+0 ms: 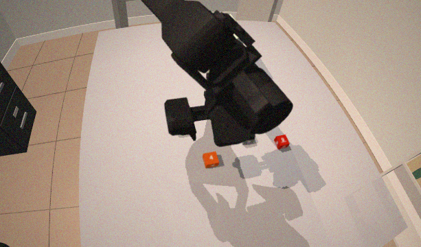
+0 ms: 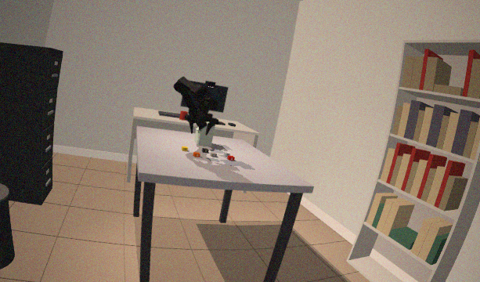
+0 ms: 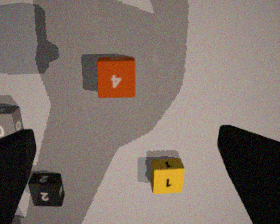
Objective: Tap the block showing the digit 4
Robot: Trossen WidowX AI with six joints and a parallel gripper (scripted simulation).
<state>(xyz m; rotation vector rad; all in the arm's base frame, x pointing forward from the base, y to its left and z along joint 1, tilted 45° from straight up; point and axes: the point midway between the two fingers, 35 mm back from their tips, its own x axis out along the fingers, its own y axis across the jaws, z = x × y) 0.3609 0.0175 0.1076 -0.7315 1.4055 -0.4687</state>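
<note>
The orange block is 1 cm to the left of my gripper tip and 11 cm below it. Round my gripper tip: yellow block: 10 cm behind, 6 cm to the right, 11 cm below; then black block: 14 cm behind, 7 cm to the left, 11 cm below; then grey block: 6 cm behind, 11 cm to the left, 11 cm below.
</note>
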